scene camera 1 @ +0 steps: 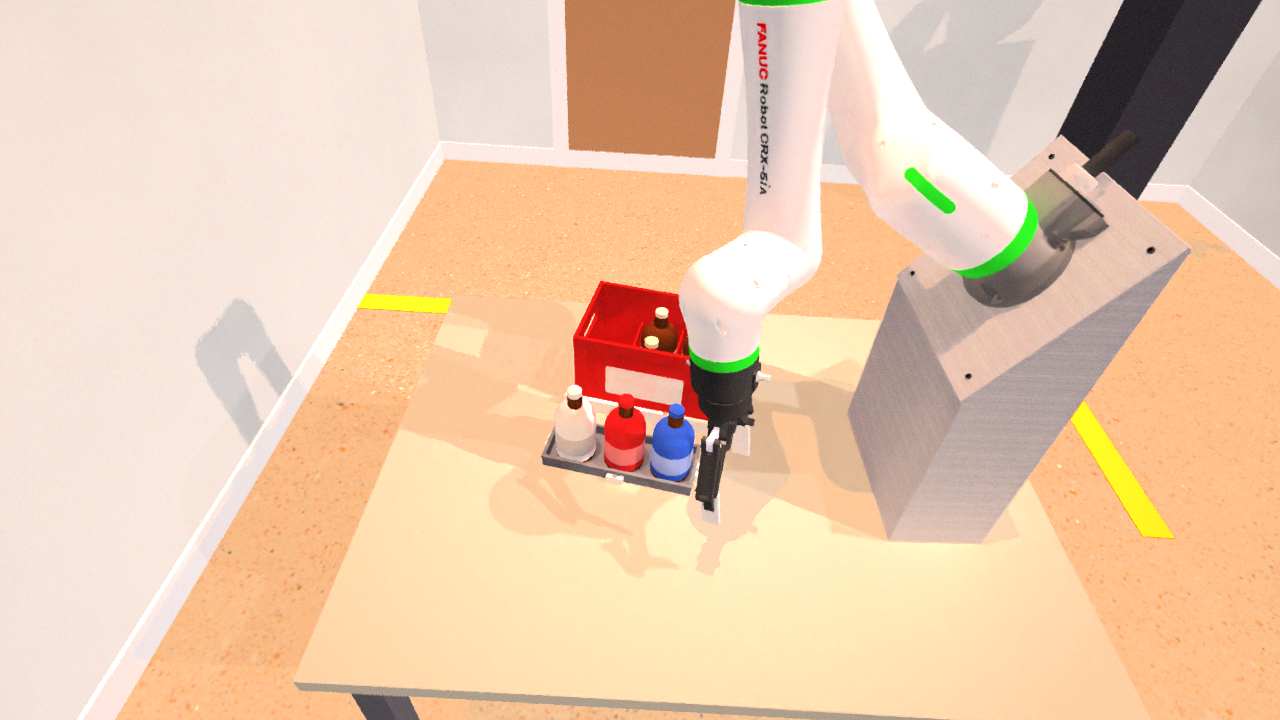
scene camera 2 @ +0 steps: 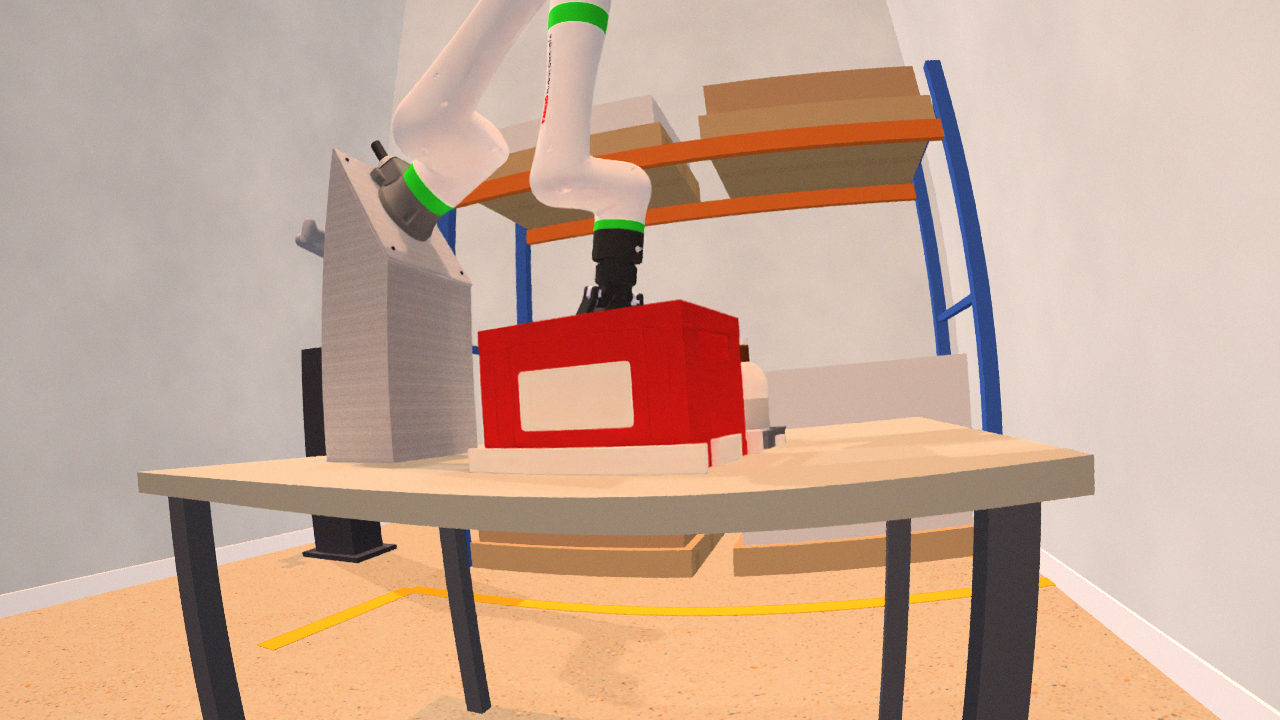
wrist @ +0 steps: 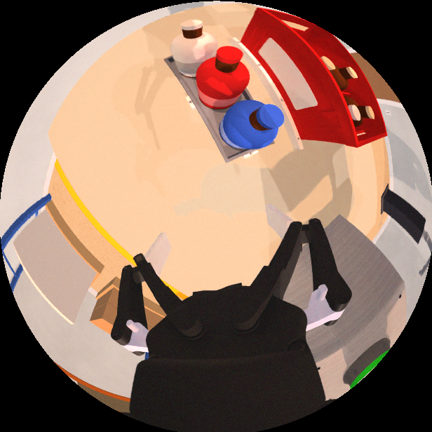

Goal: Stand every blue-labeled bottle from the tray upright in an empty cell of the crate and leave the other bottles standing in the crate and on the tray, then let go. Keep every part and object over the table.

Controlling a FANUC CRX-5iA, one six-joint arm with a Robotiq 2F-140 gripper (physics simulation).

In view: the gripper (scene camera 1: 726,485), a white bottle (scene camera 1: 575,419), a blue bottle (scene camera 1: 673,437) and a red bottle (scene camera 1: 625,427).
The white bottle is seen too in scene camera 2 (scene camera 2: 755,393) and in the wrist view (wrist: 193,46). The blue bottle shows as well in the wrist view (wrist: 249,124). The red bottle also shows in the wrist view (wrist: 220,80).
